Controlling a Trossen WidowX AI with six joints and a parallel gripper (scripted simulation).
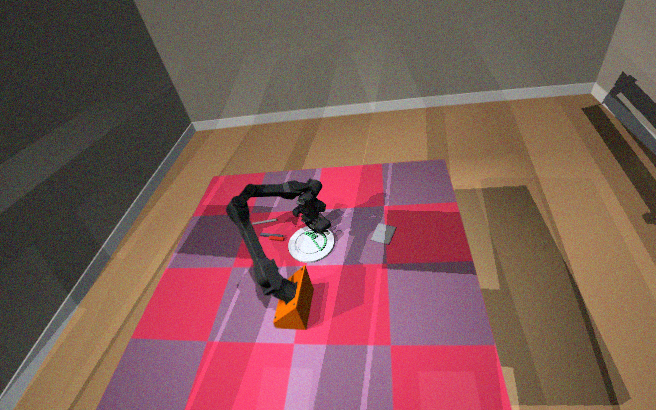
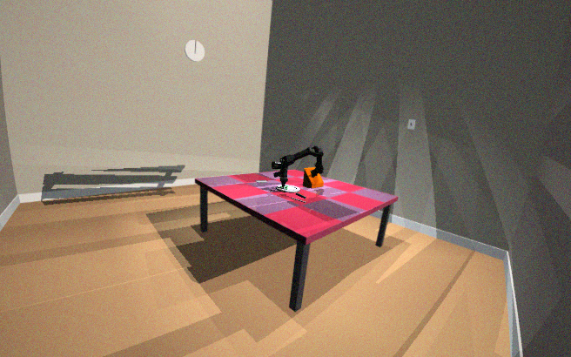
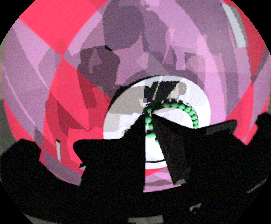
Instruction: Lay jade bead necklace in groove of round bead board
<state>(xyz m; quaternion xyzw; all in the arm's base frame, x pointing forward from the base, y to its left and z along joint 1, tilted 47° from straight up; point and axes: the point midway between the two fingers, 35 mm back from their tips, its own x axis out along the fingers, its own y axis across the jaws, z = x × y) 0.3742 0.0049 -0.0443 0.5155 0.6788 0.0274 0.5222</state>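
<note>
The round white bead board lies 6 cm behind my gripper tip, 1 cm to the left of it and 1 cm below it. From my gripper tip the other things lie so: red-handled tool (1 cm behind, 19 cm to the left, 1 cm below); flat grey pad (2 cm behind, 30 cm to the right, 2 cm below); thin white rod (10 cm ahead, 26 cm to the left, 2 cm below).
</note>
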